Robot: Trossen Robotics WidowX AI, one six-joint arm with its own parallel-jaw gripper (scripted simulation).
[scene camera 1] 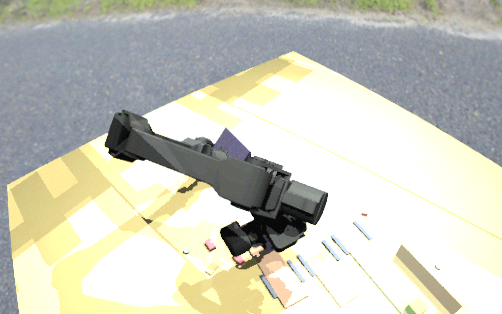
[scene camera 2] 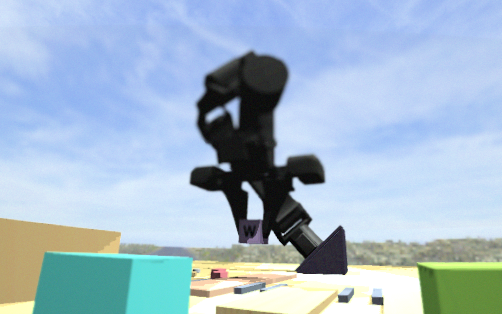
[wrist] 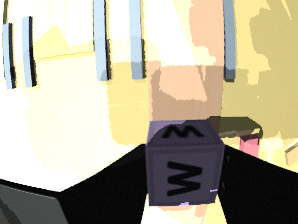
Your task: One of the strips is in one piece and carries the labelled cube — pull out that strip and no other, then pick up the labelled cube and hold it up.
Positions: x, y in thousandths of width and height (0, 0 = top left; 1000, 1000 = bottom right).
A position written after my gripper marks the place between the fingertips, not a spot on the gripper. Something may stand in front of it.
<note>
In view: my gripper (scene camera 1: 539, 779).
My gripper is seen too in the wrist view (wrist: 602, 676).
</note>
